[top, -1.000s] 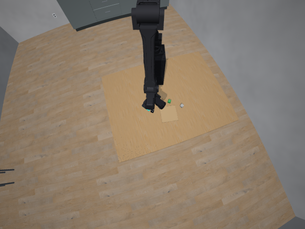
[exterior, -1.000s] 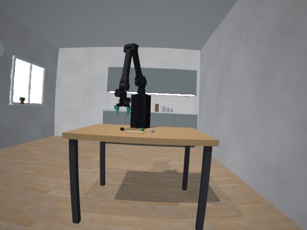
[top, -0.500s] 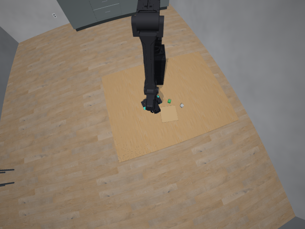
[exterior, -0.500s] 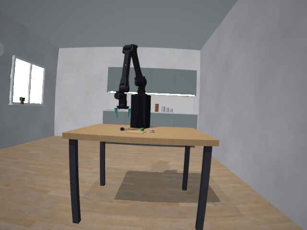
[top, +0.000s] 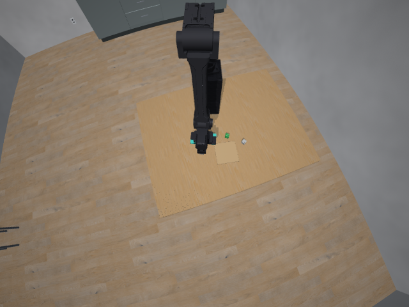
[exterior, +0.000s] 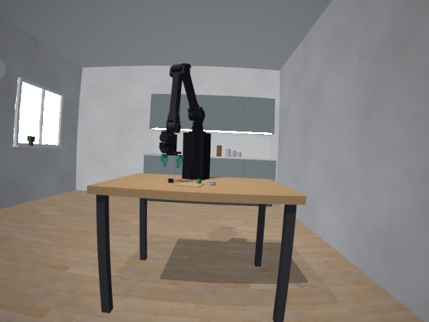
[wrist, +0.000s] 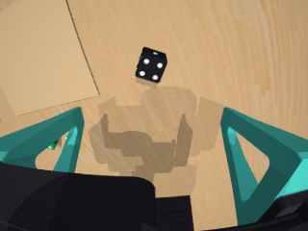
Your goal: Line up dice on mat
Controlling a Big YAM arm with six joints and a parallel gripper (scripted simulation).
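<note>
My hand is 90 mm above the black die. The rest, counted from my hand: mat: 60 mm ahead, 130 mm to the left, 100 mm below; then green die: 50 mm behind, 170 mm to the left, 90 mm below; then white die: 20 mm ahead, 260 mm to the left, 90 mm below.
</note>
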